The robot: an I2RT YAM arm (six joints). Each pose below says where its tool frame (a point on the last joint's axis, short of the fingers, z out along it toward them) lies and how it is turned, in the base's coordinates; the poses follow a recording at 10 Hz.
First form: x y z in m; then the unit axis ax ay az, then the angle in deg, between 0 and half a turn.
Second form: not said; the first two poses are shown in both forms.
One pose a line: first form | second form
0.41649, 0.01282, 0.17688, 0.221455, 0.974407, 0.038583, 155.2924 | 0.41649, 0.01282, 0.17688, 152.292, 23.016, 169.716
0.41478, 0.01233, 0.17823, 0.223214, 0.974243, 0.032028, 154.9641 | 0.41478, 0.01233, 0.17823, 152.177, 23.494, 170.337
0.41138, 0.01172, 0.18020, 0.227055, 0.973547, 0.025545, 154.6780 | 0.41138, 0.01172, 0.18020, 151.814, 23.913, 170.908
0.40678, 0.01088, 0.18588, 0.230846, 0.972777, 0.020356, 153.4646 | 0.40678, 0.01088, 0.18588, 151.298, 25.194, 171.058
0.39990, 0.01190, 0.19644, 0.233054, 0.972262, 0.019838, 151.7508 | 0.39990, 0.01190, 0.19644, 150.780, 26.839, 170.545
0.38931, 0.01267, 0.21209, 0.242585, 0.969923, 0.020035, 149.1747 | 0.38931, 0.01267, 0.21209, 149.149, 29.208, 169.409
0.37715, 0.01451, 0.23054, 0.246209, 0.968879, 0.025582, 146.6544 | 0.37715, 0.01451, 0.23054, 148.034, 31.401, 167.769
